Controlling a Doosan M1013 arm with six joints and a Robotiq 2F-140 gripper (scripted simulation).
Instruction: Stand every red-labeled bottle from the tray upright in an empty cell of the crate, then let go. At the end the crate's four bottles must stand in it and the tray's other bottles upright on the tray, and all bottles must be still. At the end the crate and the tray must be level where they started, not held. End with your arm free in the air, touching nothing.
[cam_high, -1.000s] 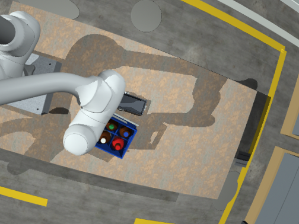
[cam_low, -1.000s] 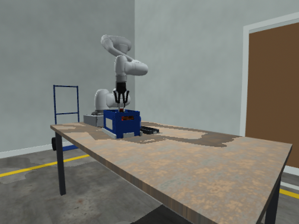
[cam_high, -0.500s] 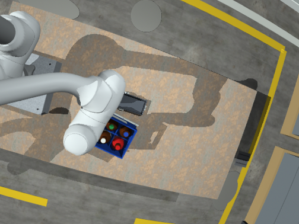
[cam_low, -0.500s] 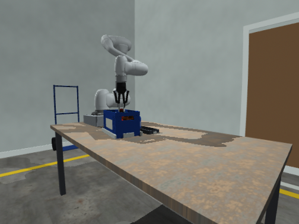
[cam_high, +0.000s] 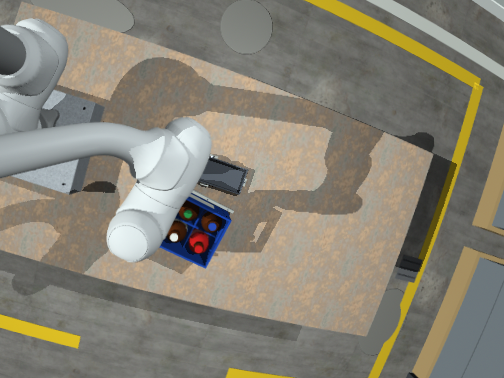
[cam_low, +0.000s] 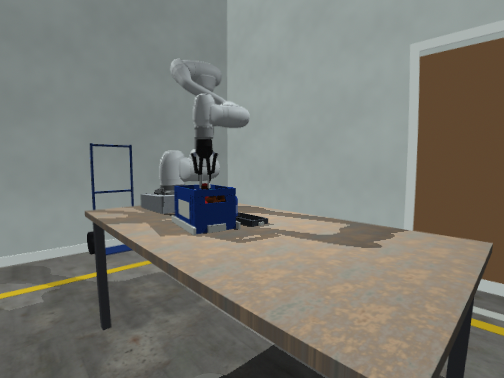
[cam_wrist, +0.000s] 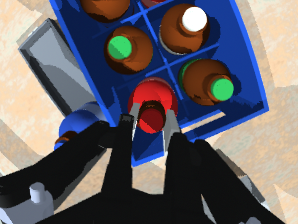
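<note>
The red-labeled bottle lies 90 mm below my hand. Round my hand: red bottle 150 mm ahead, 130 mm to the right, 110 mm below; blue-capped bottle 130 mm to the left, 110 mm below, 40 mm ahead; blue crate 110 mm below, 70 mm to the right, 70 mm ahead.
</note>
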